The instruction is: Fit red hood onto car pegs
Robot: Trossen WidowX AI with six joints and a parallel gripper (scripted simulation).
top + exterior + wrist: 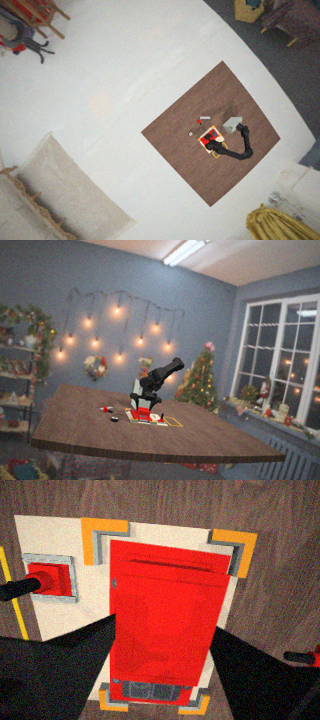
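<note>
Now: the red hood right at my gripper tip. Round my gripper tip: beige jig 40 mm behind, 30 mm to the left, 40 mm below; ring 70 mm ahead, 190 mm to the right, 50 mm below; white bar 180 mm behind, 180 mm to the right, 50 mm below.
</note>
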